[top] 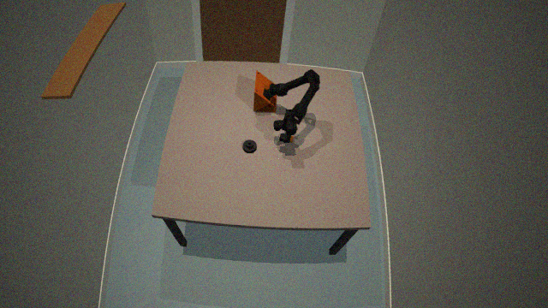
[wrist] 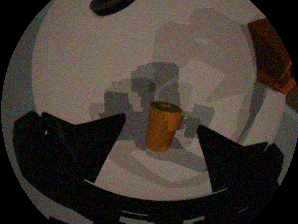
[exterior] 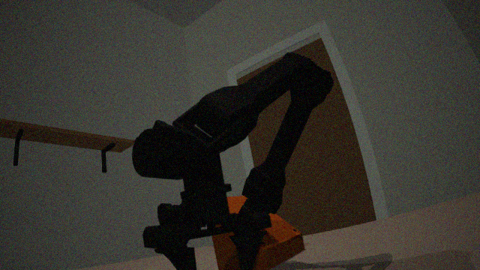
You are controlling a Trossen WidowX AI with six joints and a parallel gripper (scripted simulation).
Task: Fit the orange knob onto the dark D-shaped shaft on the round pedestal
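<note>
Right now my gripper tip is 2 cm above the orange knob and 1 cm to the right of it. From my gripper tip the other things lie so: dark round pedestal: 21 cm to the right, 10 cm ahead, 1 cm below.
</note>
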